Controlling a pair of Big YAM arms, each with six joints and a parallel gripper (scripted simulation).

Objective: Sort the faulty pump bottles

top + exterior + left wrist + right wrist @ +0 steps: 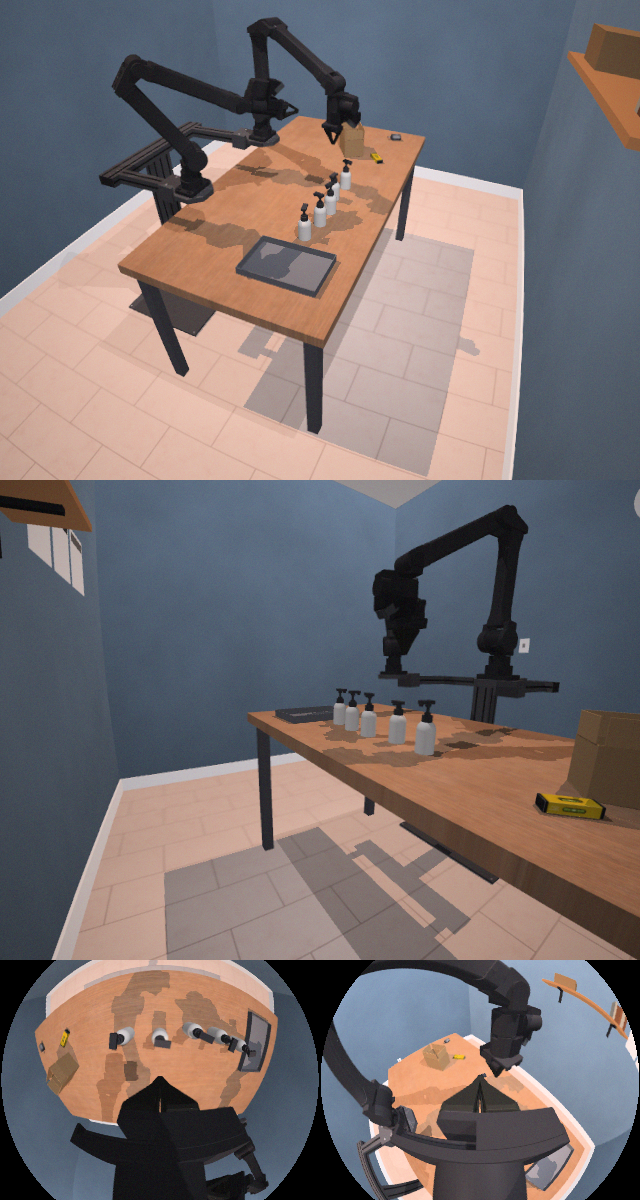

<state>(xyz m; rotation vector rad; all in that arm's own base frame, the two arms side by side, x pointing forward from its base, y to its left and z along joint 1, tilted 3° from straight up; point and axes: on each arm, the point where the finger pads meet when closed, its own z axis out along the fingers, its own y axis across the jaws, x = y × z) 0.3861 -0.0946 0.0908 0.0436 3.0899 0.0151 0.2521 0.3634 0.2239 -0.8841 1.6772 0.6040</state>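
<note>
Now: the grey tray 41 cm to the right of my right hand, 40 cm below it and 16 cm ahead of it. Round my right hand: dark object 83 cm to the left, 40 cm below, 21 cm ahead; yellow spirit level 53 cm to the left, 40 cm below, 19 cm ahead.
</note>
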